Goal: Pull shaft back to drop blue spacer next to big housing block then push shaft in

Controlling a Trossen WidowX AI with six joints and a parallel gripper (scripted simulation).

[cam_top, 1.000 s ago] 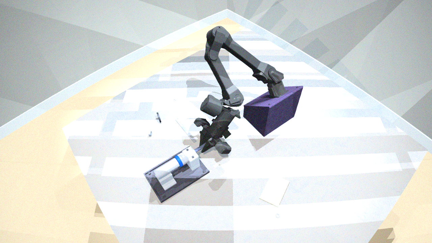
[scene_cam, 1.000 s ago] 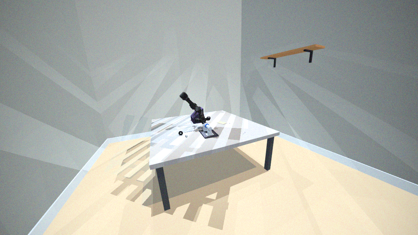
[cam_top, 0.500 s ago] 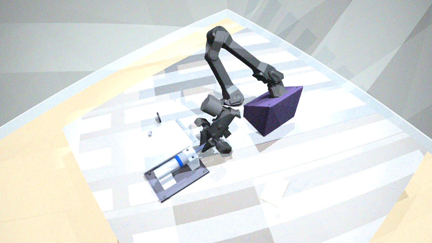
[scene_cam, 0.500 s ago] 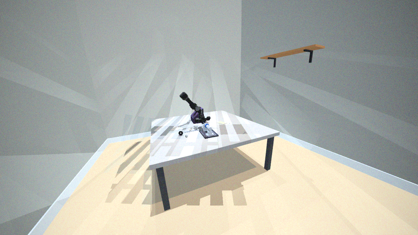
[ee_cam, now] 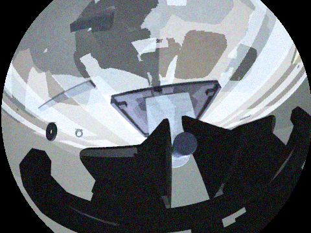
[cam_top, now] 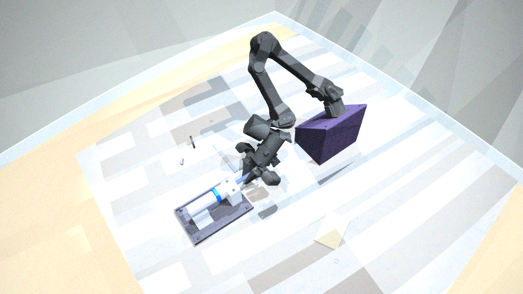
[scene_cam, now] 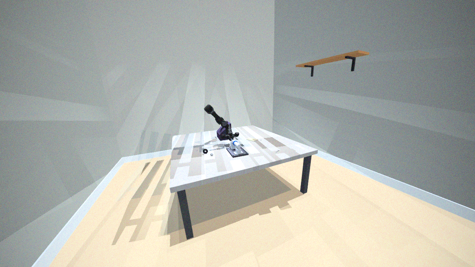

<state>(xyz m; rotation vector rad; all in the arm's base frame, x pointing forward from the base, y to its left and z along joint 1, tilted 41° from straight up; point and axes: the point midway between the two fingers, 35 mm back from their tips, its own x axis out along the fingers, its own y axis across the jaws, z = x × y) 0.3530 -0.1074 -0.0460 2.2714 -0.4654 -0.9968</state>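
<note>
Now: the shaft 6 cm ahead of my gripper tip and 2 cm above it. Round my gripper tip: blue spacer: 10 cm ahead, 1 cm to the right, 2 cm above; then black ring: 3 cm ahead, 29 cm to the right, 3 cm below; then thin metal strip: 3 cm behind, 16 cm to the right, 5 cm below.
</note>
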